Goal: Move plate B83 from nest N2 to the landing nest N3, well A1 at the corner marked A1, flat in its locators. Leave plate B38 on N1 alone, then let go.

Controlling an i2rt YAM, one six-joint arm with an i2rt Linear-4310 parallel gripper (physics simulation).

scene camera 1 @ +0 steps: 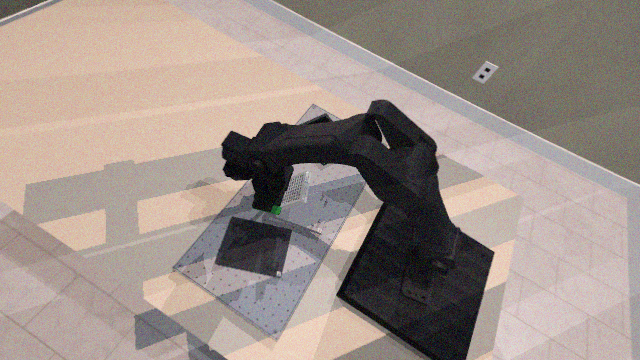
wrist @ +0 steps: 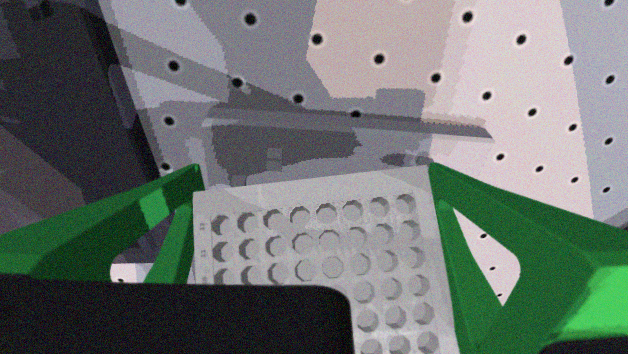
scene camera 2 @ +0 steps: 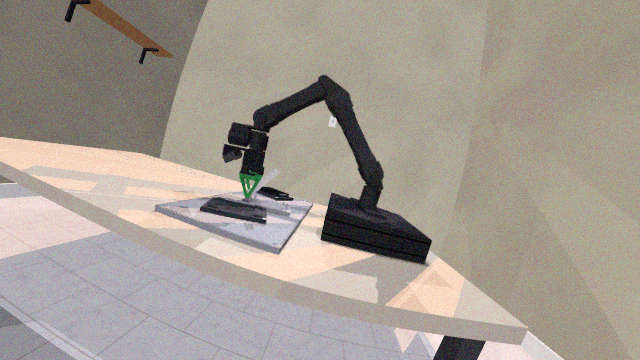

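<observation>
My gripper (scene camera 1: 276,210) (scene camera 2: 248,194) (wrist: 314,177) is shut on a white well plate, taken as B83 (scene camera 1: 296,189) (scene camera 2: 269,180) (wrist: 310,240). Green fingers hold two opposite sides. The plate is off the board, clearly tilted in scene view 2, one end raised. Its label and A1 corner are unreadable. A large dark nest (scene camera 1: 253,246) (scene camera 2: 235,210) lies on the perforated board (scene camera 1: 295,280) (scene camera 2: 272,237) (wrist: 530,75), with a small white corner mark in scene view 1. Nest names and plate B38 cannot be made out.
A long grey strip (wrist: 350,120) lies on the board beyond the plate's edge. Small pale locators (scene camera 1: 319,230) stand near its right side. Another dark nest (scene camera 1: 317,120) (scene camera 2: 275,193) lies at the back, partly hidden by the arm. The black arm base (scene camera 1: 415,285) (scene camera 2: 375,230) stands right.
</observation>
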